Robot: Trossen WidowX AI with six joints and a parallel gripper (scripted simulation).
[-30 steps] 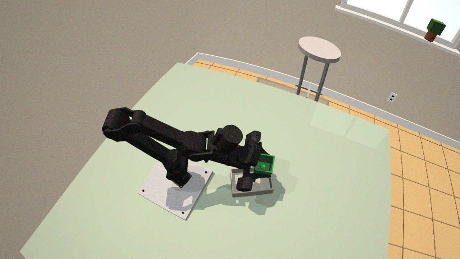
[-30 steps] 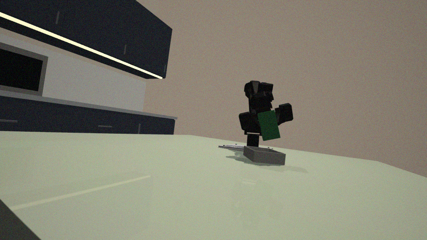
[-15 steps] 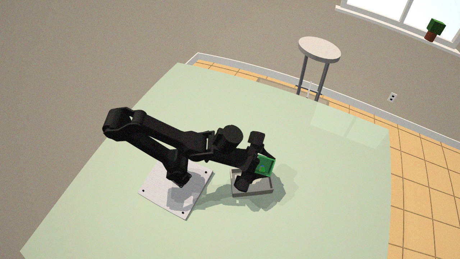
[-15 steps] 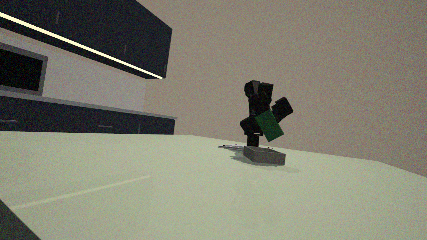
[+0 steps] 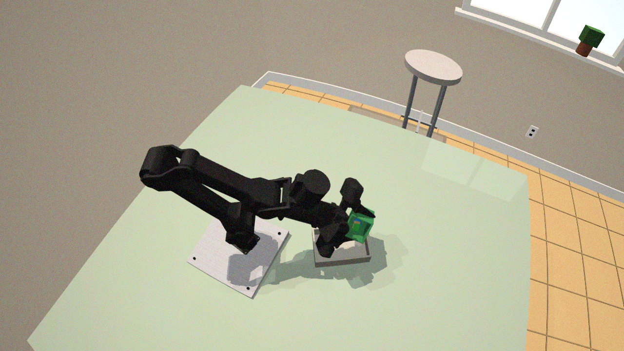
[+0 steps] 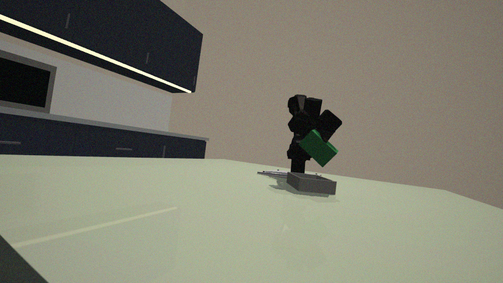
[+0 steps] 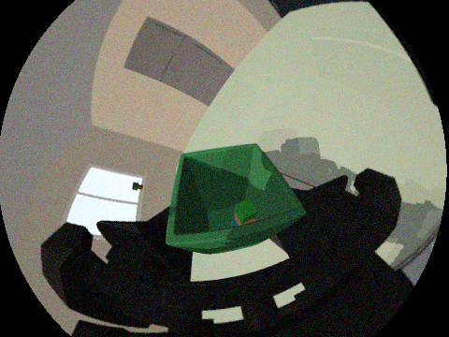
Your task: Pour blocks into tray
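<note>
Now: the green cup 3 cm behind my gripper tip, 1 cm to the left of it and 1 cm below it.
</note>
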